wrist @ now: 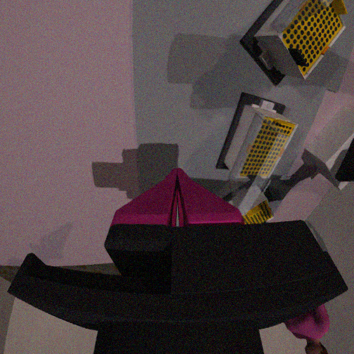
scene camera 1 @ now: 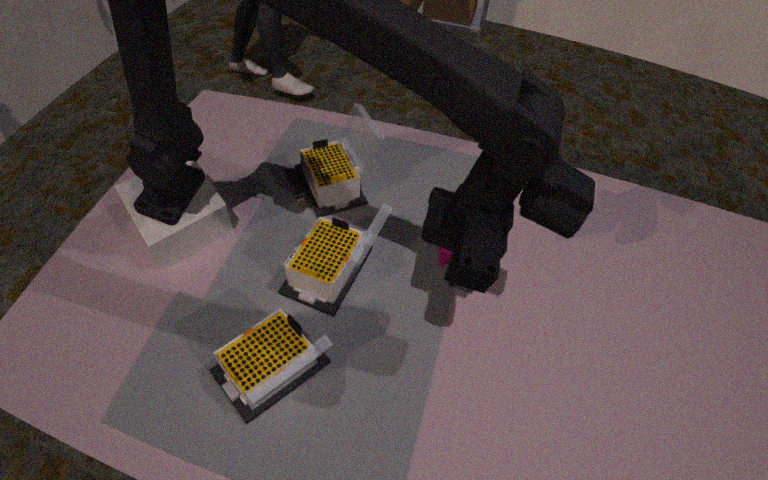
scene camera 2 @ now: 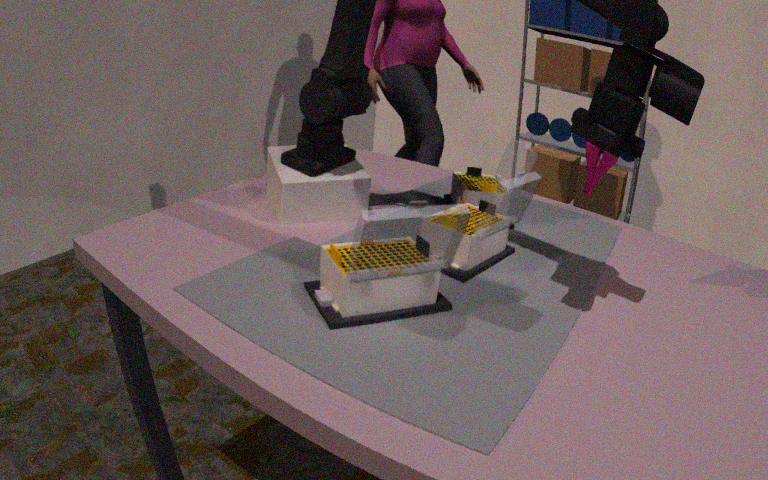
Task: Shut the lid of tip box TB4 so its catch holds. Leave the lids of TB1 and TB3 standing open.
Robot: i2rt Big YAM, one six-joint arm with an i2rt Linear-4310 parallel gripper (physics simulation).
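Where they show: gripper, fingertip midpoint: (scene camera 1: 440, 261) (scene camera 2: 586, 193); arm's base, link origin: (scene camera 1: 170, 193) (scene camera 2: 317, 160).
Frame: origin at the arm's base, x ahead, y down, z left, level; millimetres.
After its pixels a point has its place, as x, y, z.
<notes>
The middle tip box, TB4 (scene camera 1: 323, 251) (scene camera 2: 481, 240) {357, 22, -85} (wrist: 267, 147), has a yellow rack, and its clear lid (scene camera 1: 377, 224) {390, -59, -11} (scene camera 2: 524, 191) {390, -41, -21} stands open along its right long side in scene view 1. The near box, TB3 (scene camera 1: 263, 353) (scene camera 2: 379, 283) {309, 38, -255} (wrist: 312, 37), and the far box, TB1 (scene camera 1: 331, 169) {250, 26, 173} (scene camera 2: 478, 183) {234, 27, 187} (wrist: 258, 212), also have clear lids standing open. Labels are unreadable. My gripper (scene camera 1: 444, 256) {493, -75, -62} (scene camera 2: 589, 192) {493, -75, -62} (wrist: 176, 174) is shut and empty, raised above the table on the lid side of TB4, apart from it. Its fingertips are mostly hidden in scene view 1.
The boxes stand in a row on dark bases on a grey mat (scene camera 1: 373, 435) {462, 84, -271} (scene camera 2: 453, 396) {453, 84, -334}. The arm's white pedestal (scene camera 1: 186, 234) {56, 34, -54} (scene camera 2: 317, 200) {53, 50, -59} stands at the left of the pink table (scene camera 1: 566, 367) {737, 87, -87} (scene camera 2: 679, 362) {695, 87, -119}. A person (scene camera 2: 410, 45) and a shelf rack (scene camera 2: 518, 133) are behind the table.
</notes>
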